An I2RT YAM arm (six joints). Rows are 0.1 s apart.
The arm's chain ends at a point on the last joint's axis. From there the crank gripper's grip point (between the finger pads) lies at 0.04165 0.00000 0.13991 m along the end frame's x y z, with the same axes.
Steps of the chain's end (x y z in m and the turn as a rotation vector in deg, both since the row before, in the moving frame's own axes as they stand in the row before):
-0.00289 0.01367 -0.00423 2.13 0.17 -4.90
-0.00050 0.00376 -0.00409 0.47 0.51 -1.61
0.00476 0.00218 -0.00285 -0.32 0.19 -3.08
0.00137 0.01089 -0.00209 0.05 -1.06 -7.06
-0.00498 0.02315 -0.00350 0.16 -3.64 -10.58
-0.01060 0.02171 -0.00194 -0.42 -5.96 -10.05
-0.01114 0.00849 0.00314 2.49 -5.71 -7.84
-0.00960 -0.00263 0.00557 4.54 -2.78 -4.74
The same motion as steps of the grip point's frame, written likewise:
-0.00285 0.00490 -0.00452 2.13 0.17 -4.90
0.00071 0.00143 -0.00448 0.47 0.51 -1.61
0.00518 0.00071 -0.00298 -0.32 0.19 -3.08
-0.00154 0.00581 -0.00135 0.05 -1.06 -7.06
-0.01464 0.01593 -0.00116 0.16 -3.64 -10.58
-0.02583 0.01676 0.00163 -0.42 -5.96 -10.05
-0.02602 -0.00237 0.00632 2.49 -5.71 -7.84
-0.01702 -0.01692 0.00685 4.54 -2.78 -4.74

